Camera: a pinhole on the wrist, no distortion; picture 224 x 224 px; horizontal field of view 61.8 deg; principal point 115.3 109.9 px. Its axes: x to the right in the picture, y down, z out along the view. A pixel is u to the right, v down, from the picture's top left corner.
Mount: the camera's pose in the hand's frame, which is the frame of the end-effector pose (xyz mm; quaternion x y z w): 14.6 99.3 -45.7 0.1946 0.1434 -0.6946 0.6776
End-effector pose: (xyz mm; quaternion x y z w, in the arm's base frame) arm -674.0 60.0 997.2 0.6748 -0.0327 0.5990 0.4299
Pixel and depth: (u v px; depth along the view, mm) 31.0 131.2 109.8
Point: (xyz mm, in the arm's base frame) -661.4 -35.2 1069.3
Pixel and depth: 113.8 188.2 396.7
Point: -335.4 -10.2 1102.5
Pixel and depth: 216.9 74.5 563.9
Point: -236.1 77.2 677.7
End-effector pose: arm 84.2 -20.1 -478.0 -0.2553 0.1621 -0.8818 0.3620
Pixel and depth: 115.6 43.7 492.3
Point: 349.9 167.2 -177.4
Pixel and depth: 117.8 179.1 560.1
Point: 138.9 -75.2 38.7
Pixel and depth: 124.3 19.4 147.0
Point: 184.0 1.8 -451.3
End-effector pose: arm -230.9 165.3 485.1 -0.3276 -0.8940 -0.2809 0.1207
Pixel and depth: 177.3 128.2 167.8
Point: -265.4 202.0 417.1
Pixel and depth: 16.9 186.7 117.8
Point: -211.0 307.1 474.7
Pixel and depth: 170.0 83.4 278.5
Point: -266.3 171.4 294.2
